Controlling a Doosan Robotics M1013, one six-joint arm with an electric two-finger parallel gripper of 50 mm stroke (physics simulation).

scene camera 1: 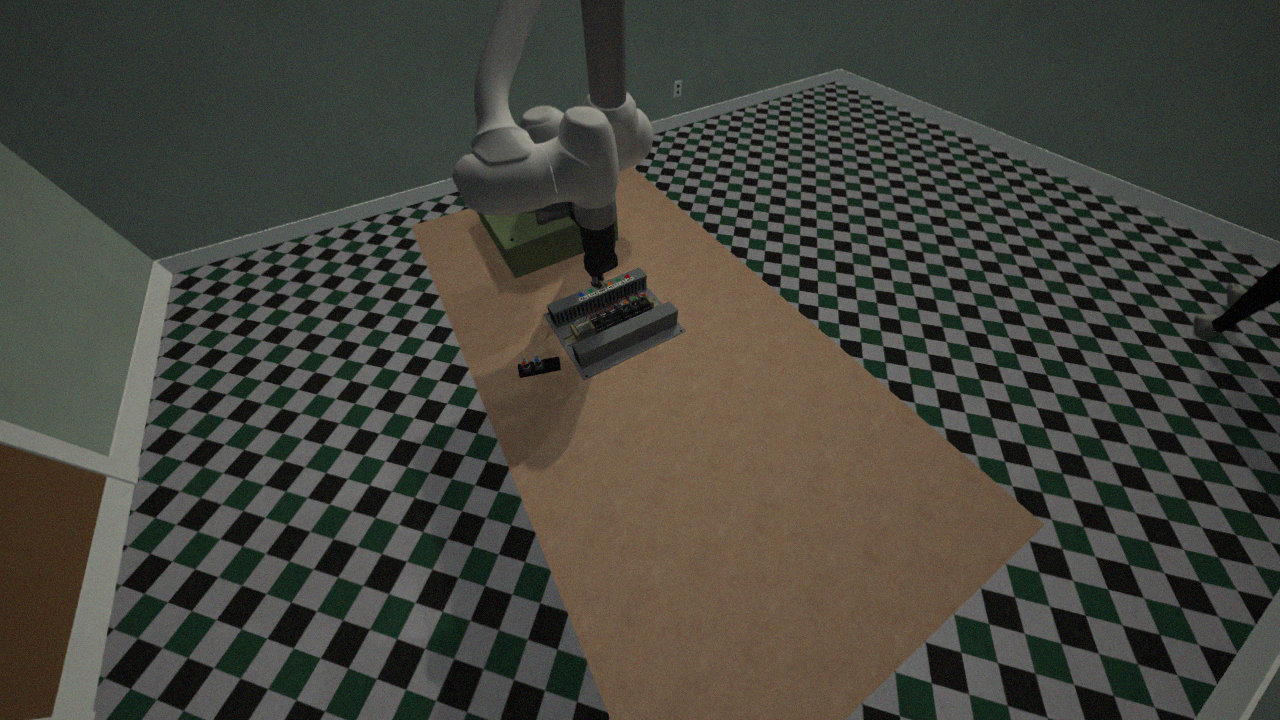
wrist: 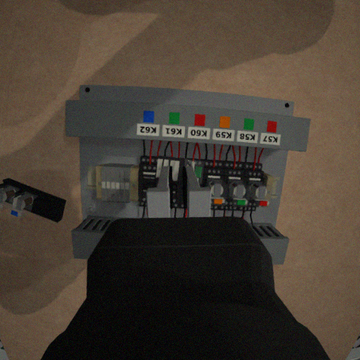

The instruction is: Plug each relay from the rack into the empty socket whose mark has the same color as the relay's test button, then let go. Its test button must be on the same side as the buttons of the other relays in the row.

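Frame: origin at the arm's base, x down, y back, z left, level; millimetres.
Seen in the pictures: gripper, fingertip midpoint: (scene camera 1: 598, 279); arm's base, link origin: (scene camera 1: 558, 204).
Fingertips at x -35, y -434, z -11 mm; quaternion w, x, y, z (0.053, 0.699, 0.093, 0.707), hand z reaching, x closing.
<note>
Offsets run from my fingertips to a thing's top centre.
The gripper (scene camera 1: 597, 281) (wrist: 178, 172) is shut on a relay with a green test button (wrist: 198, 171), above the sockets under K61 and K60. The fingers hide most of this relay; its button shows beside the right fingertip, and its exact tilt cannot be told. Seated relays with orange (wrist: 218, 201), green (wrist: 241, 202) and red (wrist: 263, 203) buttons stand under K59, K58 and K57, buttons on the side away from the marks. The K62 socket (wrist: 148, 185) is empty, below the blue mark (wrist: 148, 116). The black rack @(dy -105, dx +123, dz -213 mm) (scene camera 1: 550, 365) (wrist: 50, 206) holds relays with red and blue buttons.
Grey ducts @(dy -112, dx +83, dz +32 mm) (scene camera 1: 626, 334) (wrist: 107, 119) run along both sides of the socket row on the grey panel (wrist: 185, 95). A terminal block (wrist: 114, 184) stands at its left end in the wrist view. A green box (scene camera 1: 537, 250) is behind the panel, and a person's leg (scene camera 1: 1253, 300) shows at right.
</note>
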